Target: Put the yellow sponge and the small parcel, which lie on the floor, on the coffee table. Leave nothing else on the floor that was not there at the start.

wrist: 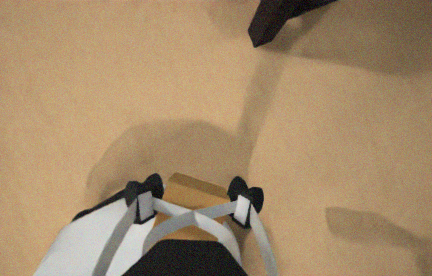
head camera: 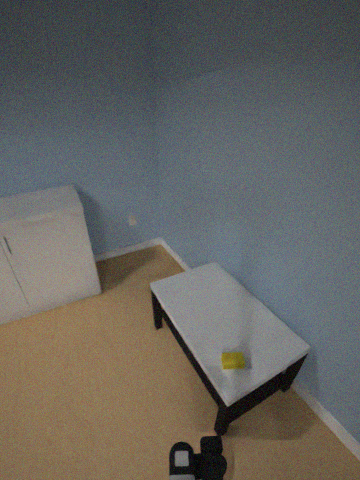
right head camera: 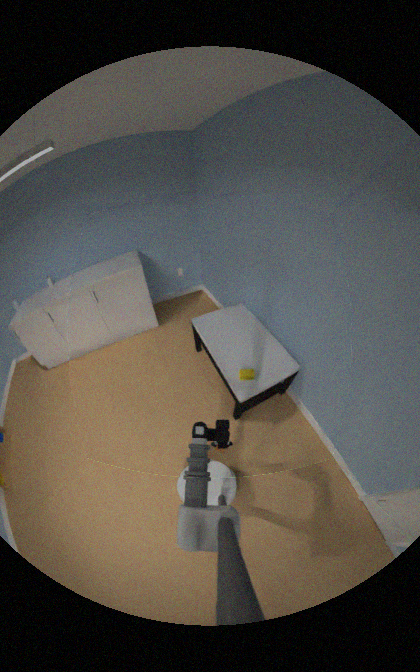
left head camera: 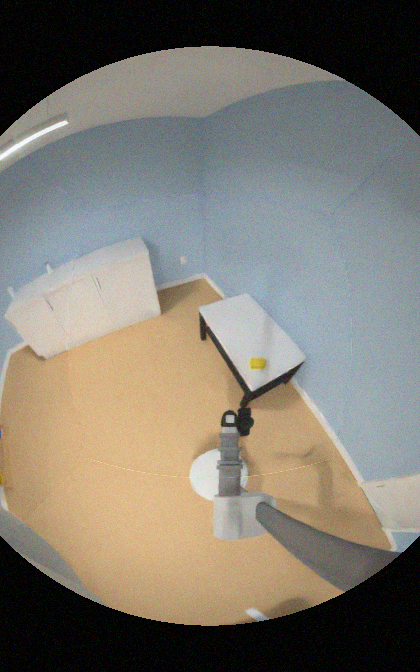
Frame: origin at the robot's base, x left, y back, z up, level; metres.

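Where they show: gripper, fingertip midpoint: [wrist: 195,190].
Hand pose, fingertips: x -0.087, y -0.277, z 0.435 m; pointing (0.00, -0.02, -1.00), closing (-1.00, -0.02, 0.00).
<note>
Each offset is from my fingertips to the top centre of the thing. "spot": to the spot under its first point. Level surfaces: height alone.
The yellow sponge {dx -0.170, dy -0.480, dz +0.032 m} [head camera: 233,360] [left head camera: 258,363] [right head camera: 247,374] lies on the white top of the coffee table {dz -0.013 m} [head camera: 195,310] [left head camera: 230,320] [right head camera: 225,330], near its closer short end. In the wrist view my gripper [wrist: 195,190] is shut on the small parcel {dx +0.003, dy +0.016, dz +0.050 m} [wrist: 192,195], a tan box between the two dark fingertips. The gripper's wrist shows in the head views just in front of the table's near leg, off the table's edge. The parcel is held above the floor; the gripper's fingers are hidden in the head camera view. One dark table leg {spot: dx -0.120, dy -0.296, dz -0.318 m} [wrist: 267,25] shows at the top of the wrist view.
A white cabinet [head camera: 50,260] [left head camera: 110,295] [right head camera: 105,310] stands at the left wall. Blue walls meet behind the table, and its long side is close to the right wall. My white round base [left head camera: 202,475] [right head camera: 220,487] is below the arm. A pale door [left head camera: 400,500] is at the right.
</note>
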